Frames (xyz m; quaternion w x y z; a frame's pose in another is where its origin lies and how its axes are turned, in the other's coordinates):
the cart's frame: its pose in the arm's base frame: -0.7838 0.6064 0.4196 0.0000 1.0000 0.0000 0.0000
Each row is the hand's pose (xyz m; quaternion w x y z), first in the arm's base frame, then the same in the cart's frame.
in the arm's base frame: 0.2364 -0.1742 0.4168 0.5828 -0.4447 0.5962 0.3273
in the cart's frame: 1.0202 0.7806 0.0028 0.4447 0.5828 -0.3273 0.5962
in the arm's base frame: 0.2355 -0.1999 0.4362 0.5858 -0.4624 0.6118 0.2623
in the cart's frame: 1.0193 0.8063 -0.0166 0.4624 0.5858 -0.2623 0.6118
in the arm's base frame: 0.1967 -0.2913 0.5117 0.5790 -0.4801 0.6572 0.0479
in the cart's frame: 0.9805 0.8977 -0.0921 0.4801 0.5790 -0.0479 0.6572
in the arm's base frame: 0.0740 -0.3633 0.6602 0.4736 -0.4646 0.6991 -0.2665
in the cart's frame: 0.8578 0.9697 -0.2406 0.4646 0.4736 0.2665 0.6991
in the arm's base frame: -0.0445 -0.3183 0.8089 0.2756 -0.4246 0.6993 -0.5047
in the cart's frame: 0.7393 0.9247 -0.3893 0.4246 0.2756 0.5047 0.6993
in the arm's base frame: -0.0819 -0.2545 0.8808 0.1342 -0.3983 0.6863 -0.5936
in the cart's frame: 0.7019 0.8609 -0.4612 0.3983 0.1342 0.5936 0.6863
